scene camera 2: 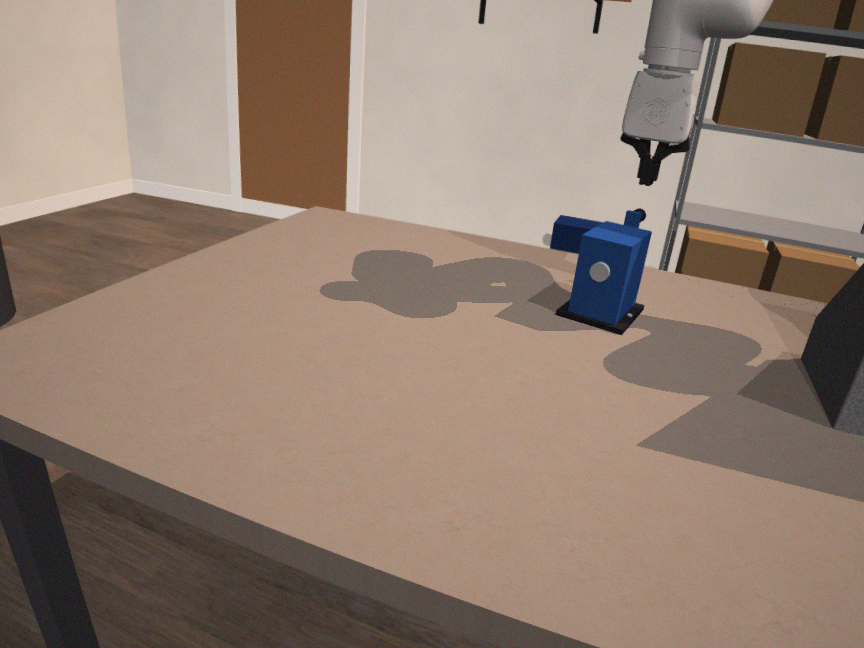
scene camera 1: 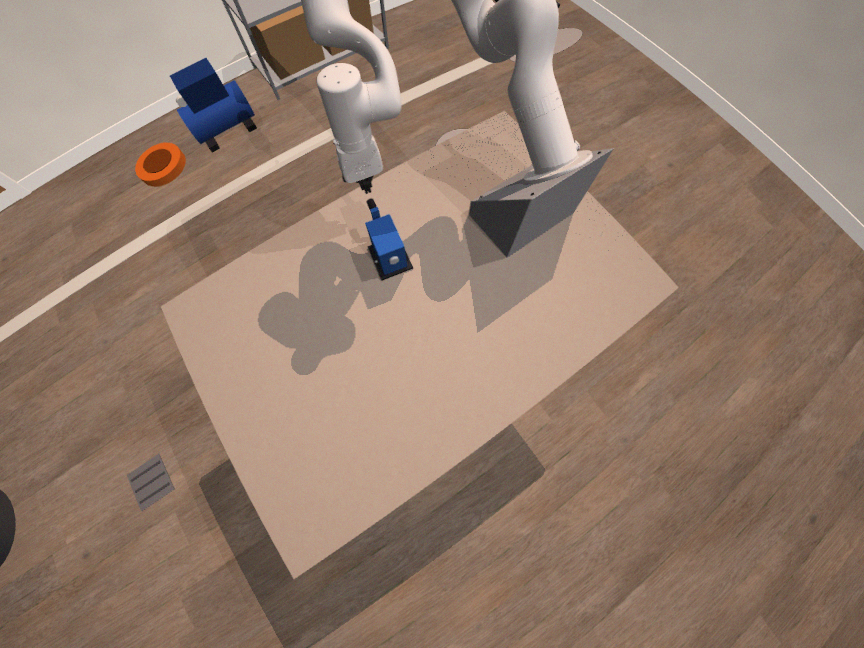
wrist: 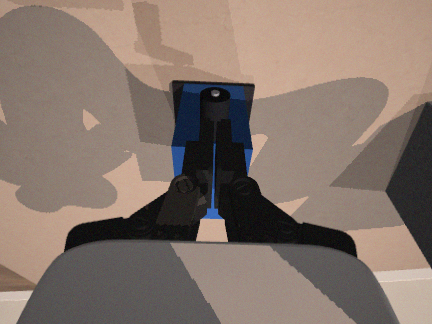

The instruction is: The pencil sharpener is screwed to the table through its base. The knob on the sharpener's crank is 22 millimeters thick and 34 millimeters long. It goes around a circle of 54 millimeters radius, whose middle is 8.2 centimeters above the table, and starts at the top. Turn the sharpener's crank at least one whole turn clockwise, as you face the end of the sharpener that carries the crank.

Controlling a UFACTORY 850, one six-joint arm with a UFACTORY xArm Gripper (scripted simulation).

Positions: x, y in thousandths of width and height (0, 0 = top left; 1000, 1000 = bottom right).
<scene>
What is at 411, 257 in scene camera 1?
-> My gripper.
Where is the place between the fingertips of my gripper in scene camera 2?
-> At 747, 285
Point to a blue pencil sharpener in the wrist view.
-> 432, 292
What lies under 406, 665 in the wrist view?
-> My gripper.
</scene>
